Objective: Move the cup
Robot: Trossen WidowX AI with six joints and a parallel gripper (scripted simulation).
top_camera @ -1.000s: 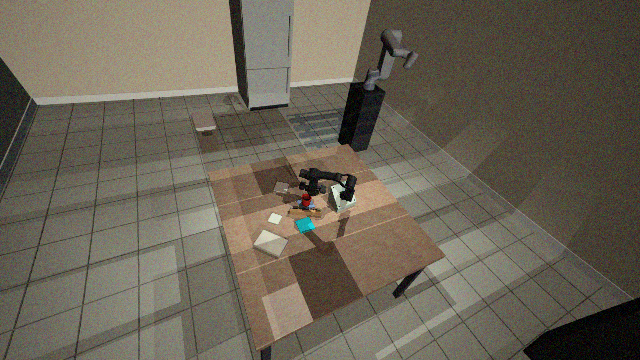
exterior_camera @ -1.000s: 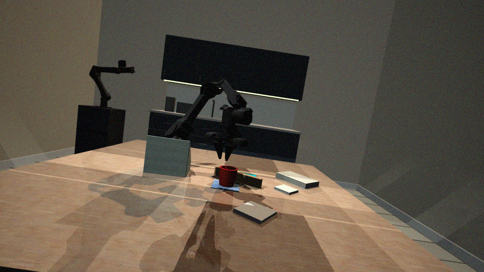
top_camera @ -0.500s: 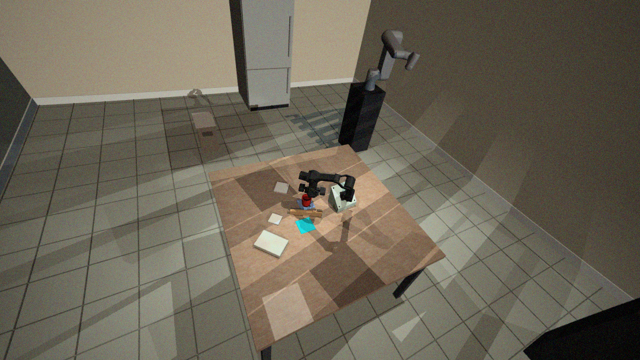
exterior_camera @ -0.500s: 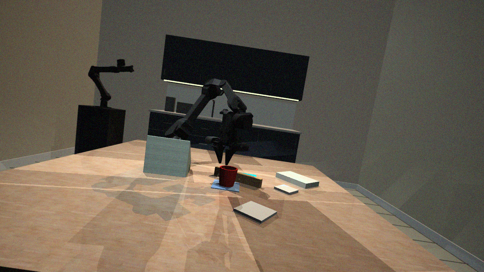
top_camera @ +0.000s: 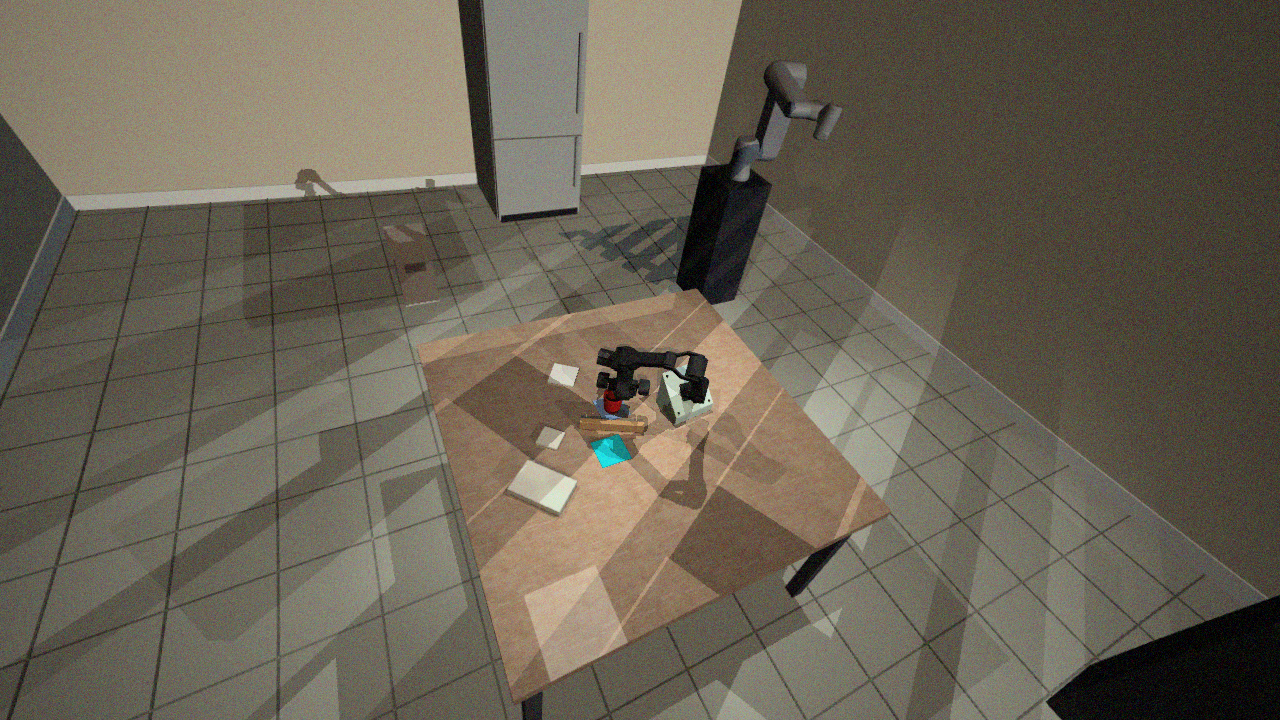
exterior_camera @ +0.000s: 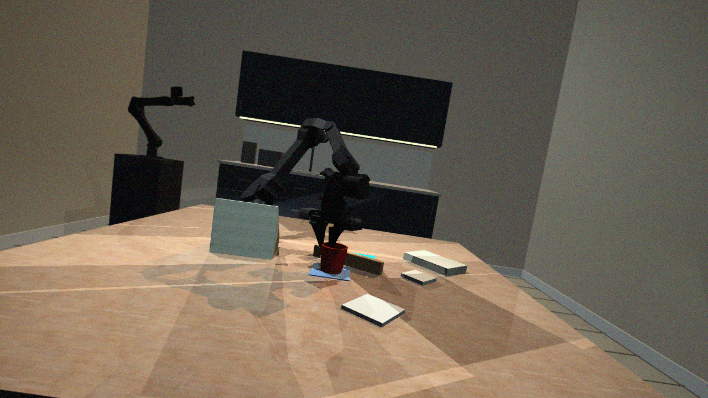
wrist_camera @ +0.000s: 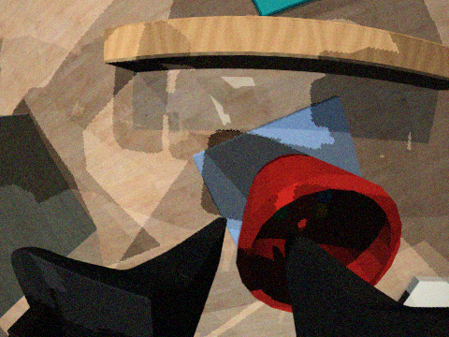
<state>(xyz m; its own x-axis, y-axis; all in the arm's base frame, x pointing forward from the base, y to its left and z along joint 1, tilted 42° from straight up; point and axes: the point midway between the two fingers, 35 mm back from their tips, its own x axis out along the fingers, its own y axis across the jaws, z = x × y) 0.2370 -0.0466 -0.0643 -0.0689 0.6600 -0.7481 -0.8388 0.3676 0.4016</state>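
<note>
Now: gripper tip 30 mm short of the red cup, 20 mm to the left of it and 20 mm above it. The rest, counted from my gripper tip: wooden bar 70 mm ahead, 70 mm to the left, 50 mm below; teal pad 110 mm ahead, 160 mm to the left, 70 mm below.
</note>
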